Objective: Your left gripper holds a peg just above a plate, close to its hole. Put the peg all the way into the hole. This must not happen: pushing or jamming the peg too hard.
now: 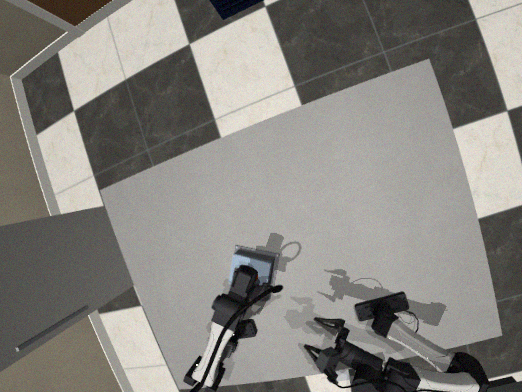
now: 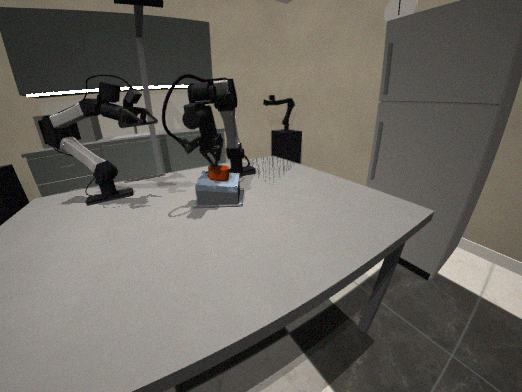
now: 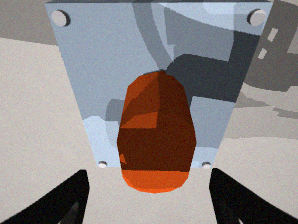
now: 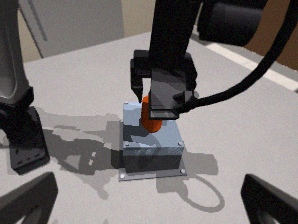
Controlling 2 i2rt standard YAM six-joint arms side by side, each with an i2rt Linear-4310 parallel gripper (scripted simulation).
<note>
The pictures show: the left gripper, the right gripper, an orange peg and a light blue plate.
The left gripper shows as well in image 3 and in image 4. The right gripper shows as well in image 2 and in image 4.
</note>
